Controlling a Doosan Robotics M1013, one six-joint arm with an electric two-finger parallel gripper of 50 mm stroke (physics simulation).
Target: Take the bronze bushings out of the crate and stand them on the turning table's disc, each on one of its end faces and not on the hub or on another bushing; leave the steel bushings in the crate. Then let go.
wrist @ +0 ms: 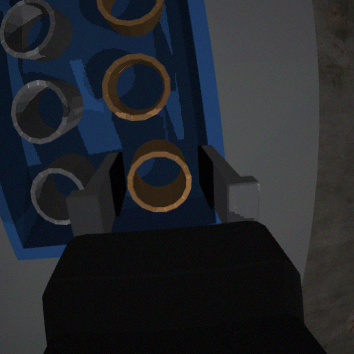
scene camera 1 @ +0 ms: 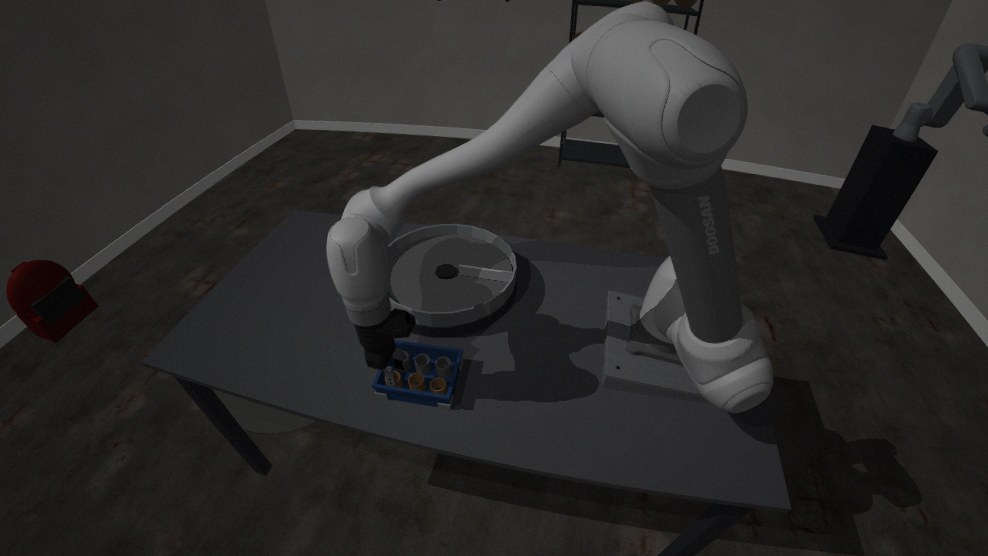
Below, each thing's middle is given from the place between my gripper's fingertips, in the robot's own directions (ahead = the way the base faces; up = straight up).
Scene:
Right now my hand is 40 mm to the left of the blue crate (scene camera 1: 382, 391), 40 mm past it and 30 mm above it.

